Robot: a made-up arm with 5 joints.
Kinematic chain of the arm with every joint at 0, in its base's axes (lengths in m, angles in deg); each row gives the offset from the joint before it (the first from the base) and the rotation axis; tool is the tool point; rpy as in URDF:
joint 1: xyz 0.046 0 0.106 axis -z
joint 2: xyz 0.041 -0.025 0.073 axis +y
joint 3: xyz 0.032 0 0.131 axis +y
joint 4: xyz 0.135 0 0.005 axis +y
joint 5: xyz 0.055 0.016 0 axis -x
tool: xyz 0 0 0 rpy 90 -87.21 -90
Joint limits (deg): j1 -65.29..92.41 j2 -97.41..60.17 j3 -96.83..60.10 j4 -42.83..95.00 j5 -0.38..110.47
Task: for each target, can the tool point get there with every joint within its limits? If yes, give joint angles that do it. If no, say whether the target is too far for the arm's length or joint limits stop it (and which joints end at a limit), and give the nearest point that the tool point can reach.
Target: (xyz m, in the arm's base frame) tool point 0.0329 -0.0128 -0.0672
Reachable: no: joint limits stop it (at a limit: joint 1, joint 2, joint 3) | nearest point 0.0337 -0.0792 0.0495 | short by 0.134 m
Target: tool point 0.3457 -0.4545 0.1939
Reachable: no: too far | nearest point 0.2444 -0.3009 0.2050 | short by 0.184 m
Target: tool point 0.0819 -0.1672 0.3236
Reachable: yes | joints 74.85 -39.57 35.95 -6.54 95.82
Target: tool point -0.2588 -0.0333 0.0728
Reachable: no: joint limits stop it (at a limit: joint 2, joint 3) | nearest point -0.2143 -0.0284 0.1171 | short by 0.063 m
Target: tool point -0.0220 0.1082 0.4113
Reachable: yes | joints 61.89 -66.63 -61.65 67.24 48.45
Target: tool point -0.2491 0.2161 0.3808
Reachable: no: too far | nearest point -0.1559 0.1478 0.3235 | short by 0.129 m
